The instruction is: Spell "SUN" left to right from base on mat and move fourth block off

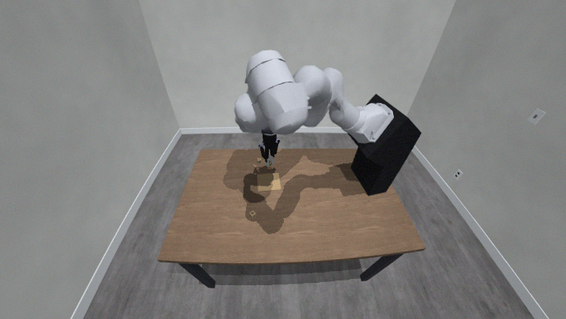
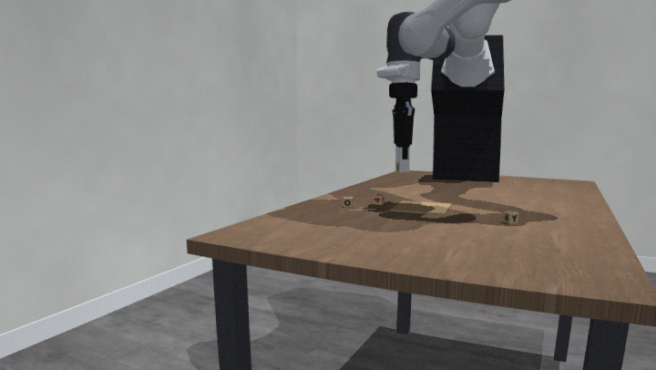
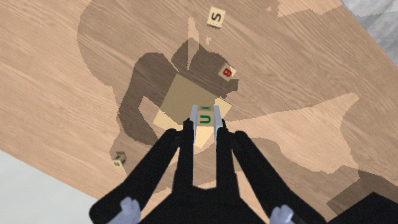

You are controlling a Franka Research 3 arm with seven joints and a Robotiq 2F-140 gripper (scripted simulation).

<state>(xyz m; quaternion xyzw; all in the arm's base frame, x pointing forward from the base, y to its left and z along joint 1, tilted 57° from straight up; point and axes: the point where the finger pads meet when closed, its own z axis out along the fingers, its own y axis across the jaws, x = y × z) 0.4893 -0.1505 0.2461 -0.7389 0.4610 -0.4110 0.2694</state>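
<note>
My hand is 1 cm short of the tan mat, 6 cm to the right of it and 12 cm above it. Also, from my hand: S block: 6 cm ahead, 14 cm to the right, 11 cm below; then U block: 2 cm below.
</note>
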